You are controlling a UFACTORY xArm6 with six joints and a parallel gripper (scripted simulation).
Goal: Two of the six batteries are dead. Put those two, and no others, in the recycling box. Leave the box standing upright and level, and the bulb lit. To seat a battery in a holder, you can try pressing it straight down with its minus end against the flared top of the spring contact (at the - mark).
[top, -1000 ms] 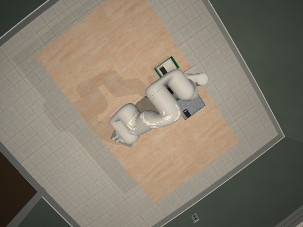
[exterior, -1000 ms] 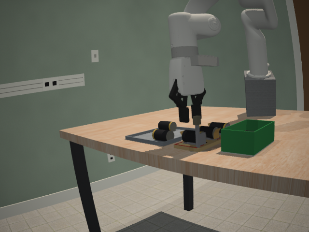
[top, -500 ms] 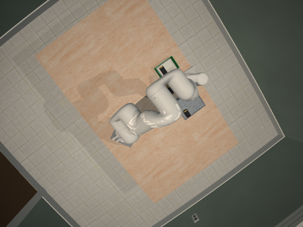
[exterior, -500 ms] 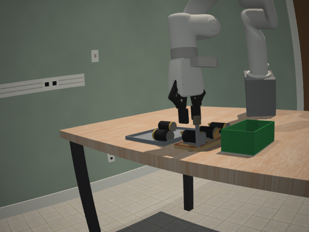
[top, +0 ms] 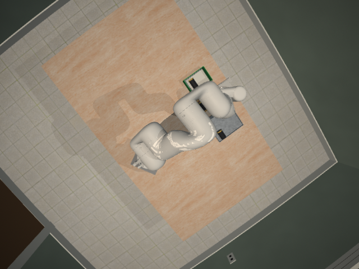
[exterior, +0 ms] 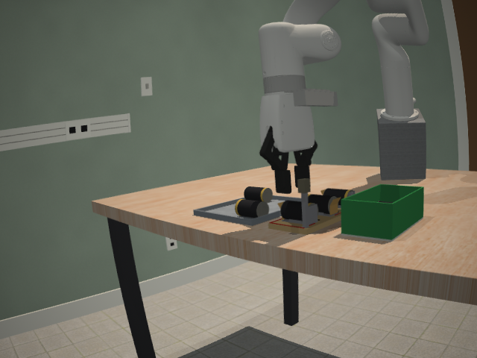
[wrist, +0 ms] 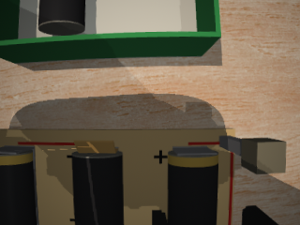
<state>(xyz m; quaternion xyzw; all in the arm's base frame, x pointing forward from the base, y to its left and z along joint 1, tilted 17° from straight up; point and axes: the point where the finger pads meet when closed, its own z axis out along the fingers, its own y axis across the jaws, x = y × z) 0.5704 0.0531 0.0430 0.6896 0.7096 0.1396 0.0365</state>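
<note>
My hand is 16 cm to the right of the green recycling box, 7 cm past it and 7 cm above it. From my hand the other things lie so: grey tray 17 cm to the right, 8 cm below, 5 cm behind.
</note>
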